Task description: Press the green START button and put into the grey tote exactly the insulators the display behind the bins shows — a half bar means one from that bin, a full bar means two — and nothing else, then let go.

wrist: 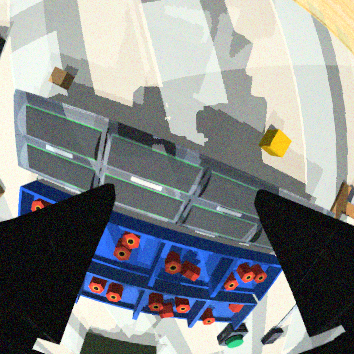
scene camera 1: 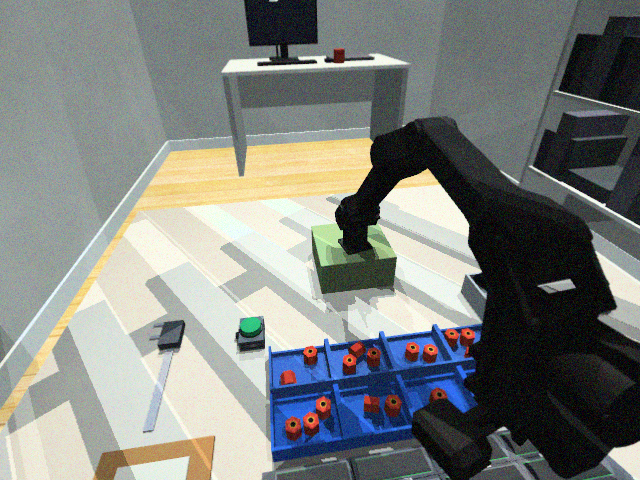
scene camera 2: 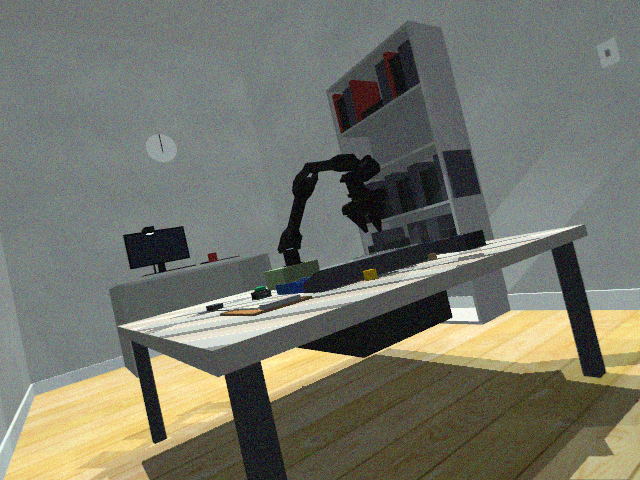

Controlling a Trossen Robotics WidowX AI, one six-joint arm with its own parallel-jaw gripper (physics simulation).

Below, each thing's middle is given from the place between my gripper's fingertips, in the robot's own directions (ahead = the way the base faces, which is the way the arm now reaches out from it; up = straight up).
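Display panel (scene camera 2: 323, 280): 30 mm behind my hand, 20 mm to the right of it, 100 mm below it. From my hand, clipboard (scene camera 1: 200, 450): 110 mm behind, 400 mm to the right, 120 mm below. Grey hand tool (scene camera 1: 171, 335): 370 mm behind my hand, 390 mm to the right, 120 mm below.
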